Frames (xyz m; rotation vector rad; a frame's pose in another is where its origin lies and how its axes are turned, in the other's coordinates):
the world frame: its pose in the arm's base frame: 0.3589 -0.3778 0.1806 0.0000 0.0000 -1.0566
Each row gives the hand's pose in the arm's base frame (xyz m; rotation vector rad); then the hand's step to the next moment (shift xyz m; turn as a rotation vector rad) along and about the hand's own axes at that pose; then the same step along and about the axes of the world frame.
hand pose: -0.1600 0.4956 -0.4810 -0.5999 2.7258 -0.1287
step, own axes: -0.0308 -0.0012 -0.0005 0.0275 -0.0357 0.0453
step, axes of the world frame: 0.0027 0.0289 0.0103 0.0420 -0.0163 -0.0453
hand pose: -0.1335 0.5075 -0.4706 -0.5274 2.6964 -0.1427
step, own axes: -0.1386 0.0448 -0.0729 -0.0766 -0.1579 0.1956
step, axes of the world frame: -0.0470 0.1121 0.1084 0.2023 0.1109 -0.1258
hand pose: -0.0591 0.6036 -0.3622 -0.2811 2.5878 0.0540
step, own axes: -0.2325 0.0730 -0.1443 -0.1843 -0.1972 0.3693
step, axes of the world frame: -0.0363 0.1427 0.2419 0.2954 0.2721 -0.2188
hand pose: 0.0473 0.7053 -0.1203 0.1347 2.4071 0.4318
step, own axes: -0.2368 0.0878 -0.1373 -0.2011 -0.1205 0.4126
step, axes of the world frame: 0.0483 0.0773 0.2726 0.2449 0.3460 -0.2134
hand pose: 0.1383 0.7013 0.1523 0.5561 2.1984 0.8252
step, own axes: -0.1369 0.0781 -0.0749 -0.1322 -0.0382 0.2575
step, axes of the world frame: 0.0704 0.0114 0.1593 0.1383 0.2350 -0.1042
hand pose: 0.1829 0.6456 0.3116 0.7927 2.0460 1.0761
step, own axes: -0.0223 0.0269 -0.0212 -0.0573 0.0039 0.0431
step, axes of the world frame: 0.0127 -0.0054 0.0385 0.0533 0.0481 0.0014
